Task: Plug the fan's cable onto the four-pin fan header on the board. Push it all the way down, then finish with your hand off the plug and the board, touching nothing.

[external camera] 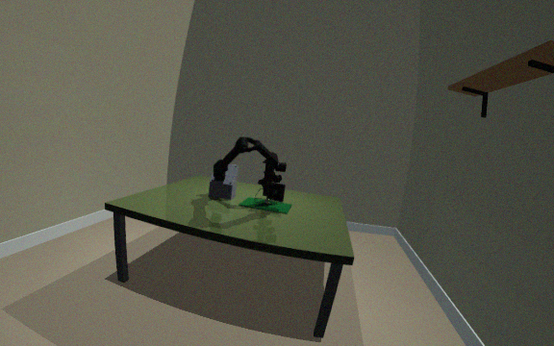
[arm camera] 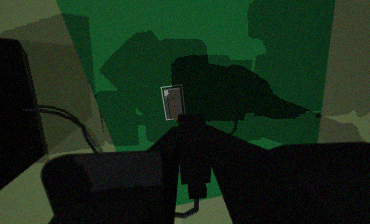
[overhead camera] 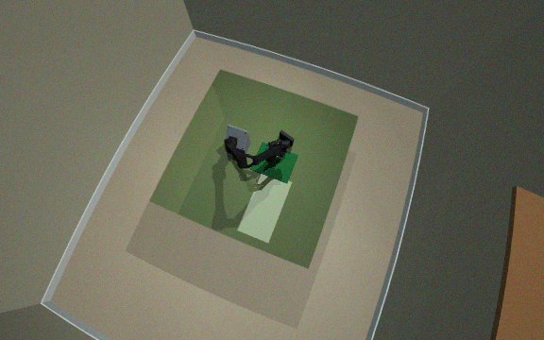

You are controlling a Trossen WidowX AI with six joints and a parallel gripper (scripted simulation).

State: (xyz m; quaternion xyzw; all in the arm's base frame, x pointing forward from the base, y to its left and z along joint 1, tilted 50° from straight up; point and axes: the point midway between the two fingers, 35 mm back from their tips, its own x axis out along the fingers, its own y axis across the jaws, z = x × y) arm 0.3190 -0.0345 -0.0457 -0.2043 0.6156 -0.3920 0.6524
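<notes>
Right now my gripper tip is 1 cm short of the four-pin header, 1 cm to the right of it and 6 cm above it. Also, from my gripper tip: green board: 1 cm ahead, 4 cm to the right, 8 cm below; black fan: 4 cm ahead, 15 cm to the left; dark plug: 1 cm behind, 1 cm above.
</notes>
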